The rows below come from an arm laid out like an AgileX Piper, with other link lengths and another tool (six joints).
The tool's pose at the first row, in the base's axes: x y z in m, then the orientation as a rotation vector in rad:
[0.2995 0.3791 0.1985 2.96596 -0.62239 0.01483]
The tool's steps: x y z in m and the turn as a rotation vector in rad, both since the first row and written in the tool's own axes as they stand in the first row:
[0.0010 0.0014 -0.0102 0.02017 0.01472 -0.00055]
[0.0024 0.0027 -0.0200 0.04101 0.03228 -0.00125]
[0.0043 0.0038 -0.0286 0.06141 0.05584 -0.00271]
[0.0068 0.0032 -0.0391 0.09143 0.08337 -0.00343]
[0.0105 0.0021 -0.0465 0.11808 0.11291 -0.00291]
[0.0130 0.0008 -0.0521 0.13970 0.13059 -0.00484]
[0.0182 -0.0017 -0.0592 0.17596 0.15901 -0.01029]
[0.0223 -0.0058 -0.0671 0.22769 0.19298 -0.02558]
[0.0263 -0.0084 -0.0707 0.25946 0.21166 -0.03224]
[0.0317 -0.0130 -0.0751 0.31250 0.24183 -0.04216]
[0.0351 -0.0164 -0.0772 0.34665 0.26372 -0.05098]
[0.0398 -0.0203 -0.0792 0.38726 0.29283 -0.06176]
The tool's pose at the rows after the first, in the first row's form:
[0.3000 0.3786 0.2088 2.98258 -0.62329 0.04311]
[0.3009 0.3779 0.2187 2.99901 -0.62364 0.07612]
[0.3023 0.3771 0.2275 3.01350 -0.62186 0.11823]
[0.3050 0.3778 0.2379 3.03527 -0.62213 0.17025]
[0.3089 0.3781 0.2453 3.05206 -0.62319 0.22483]
[0.3118 0.3789 0.2508 3.06766 -0.62122 0.25985]
[0.3176 0.3799 0.2577 -3.03785 0.60321 -0.31154]
[0.3231 0.3829 0.2653 -2.99335 0.56638 -0.37258]
[0.3279 0.3840 0.2687 -2.96444 0.54825 -0.40608]
[0.3347 0.3865 0.2728 -2.91490 0.52014 -0.45916]
[0.3392 0.3885 0.2746 -2.88304 0.49847 -0.49580]
[0.3451 0.3904 0.2763 -2.84437 0.47224 -0.54277]

